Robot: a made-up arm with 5 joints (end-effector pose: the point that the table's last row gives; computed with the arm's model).
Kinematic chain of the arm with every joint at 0, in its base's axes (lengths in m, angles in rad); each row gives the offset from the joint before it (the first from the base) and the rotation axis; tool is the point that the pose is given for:
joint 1: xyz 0 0 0.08 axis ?
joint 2: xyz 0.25 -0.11 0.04 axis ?
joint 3: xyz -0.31 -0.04 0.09 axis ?
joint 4: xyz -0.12 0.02 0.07 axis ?
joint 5: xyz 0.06 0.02 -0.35 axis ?
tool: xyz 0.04 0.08 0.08
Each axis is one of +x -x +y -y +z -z.
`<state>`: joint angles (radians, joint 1 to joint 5).
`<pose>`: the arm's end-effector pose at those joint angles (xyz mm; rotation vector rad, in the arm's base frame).
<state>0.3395 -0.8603 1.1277 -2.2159 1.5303</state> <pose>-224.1 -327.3 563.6 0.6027 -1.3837 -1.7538</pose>
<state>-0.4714 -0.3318 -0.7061 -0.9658 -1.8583</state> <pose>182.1 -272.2 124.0 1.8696 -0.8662 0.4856</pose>
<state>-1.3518 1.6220 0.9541 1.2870 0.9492</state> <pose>33.9 -459.8 437.5 2.8133 -0.0343 -0.2660</pose>
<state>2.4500 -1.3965 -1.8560 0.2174 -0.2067</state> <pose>-45.8 -38.1 106.3 -1.5606 0.7123 1.3310</pose>
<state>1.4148 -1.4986 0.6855 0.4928 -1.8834</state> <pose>1.2 157.7 -86.9 2.5277 -1.0781 0.6523</pose>
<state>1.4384 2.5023 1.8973 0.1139 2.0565</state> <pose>-199.0 80.6 445.0 -0.4746 1.2000 2.4039</pose>
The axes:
joint 1: -z
joint 2: -x
joint 3: +z
joint 4: +y
joint 5: -x

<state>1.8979 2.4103 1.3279 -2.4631 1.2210</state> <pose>260.9 107.8 -306.0 -1.3825 0.0645 -0.1417</pose>
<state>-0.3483 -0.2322 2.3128 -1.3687 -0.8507</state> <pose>-120.8 -175.6 332.9 -1.8600 -0.2501 -2.1027</pose>
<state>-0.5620 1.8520 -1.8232 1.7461 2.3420</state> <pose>172.0 -32.0 -423.2 -1.9556 0.9459 -0.6862</pose>
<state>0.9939 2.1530 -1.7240 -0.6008 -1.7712</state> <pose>-107.5 88.4 261.0 -1.2888 -0.8043 0.2854</pose>
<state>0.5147 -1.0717 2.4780 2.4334 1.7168</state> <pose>-118.2 -725.0 -44.8 2.7460 0.1110 -1.1711</pose>
